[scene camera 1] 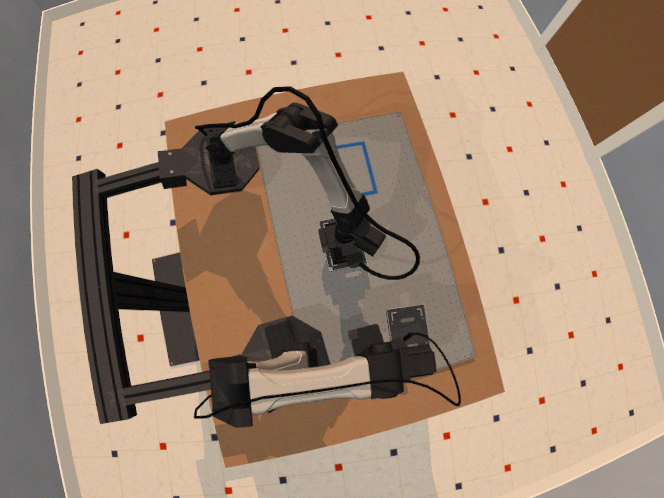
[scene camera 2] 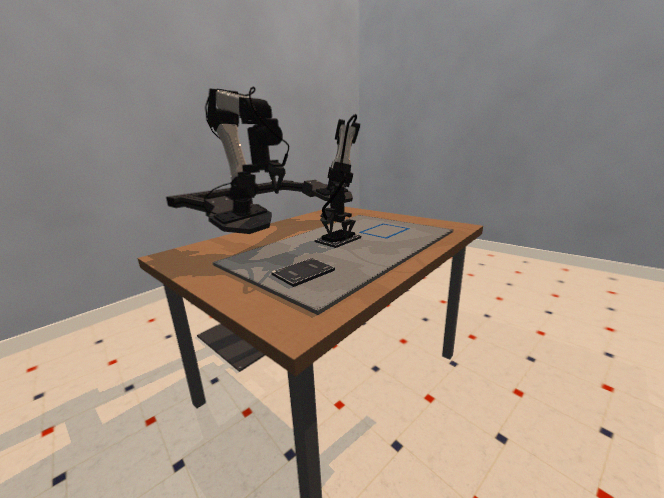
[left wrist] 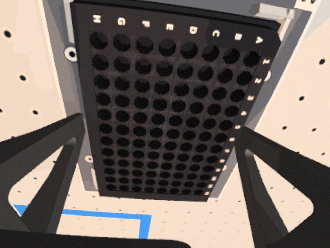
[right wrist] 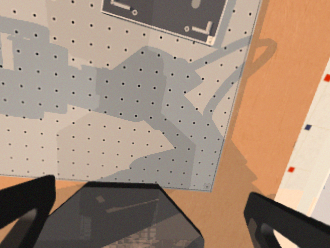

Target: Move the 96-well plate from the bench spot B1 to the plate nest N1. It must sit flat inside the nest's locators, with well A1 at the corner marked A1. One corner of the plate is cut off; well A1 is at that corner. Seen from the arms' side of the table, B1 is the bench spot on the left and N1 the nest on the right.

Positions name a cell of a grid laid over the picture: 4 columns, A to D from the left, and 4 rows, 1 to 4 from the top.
Scene:
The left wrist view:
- my left gripper: B3
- black 96-well plate: B3

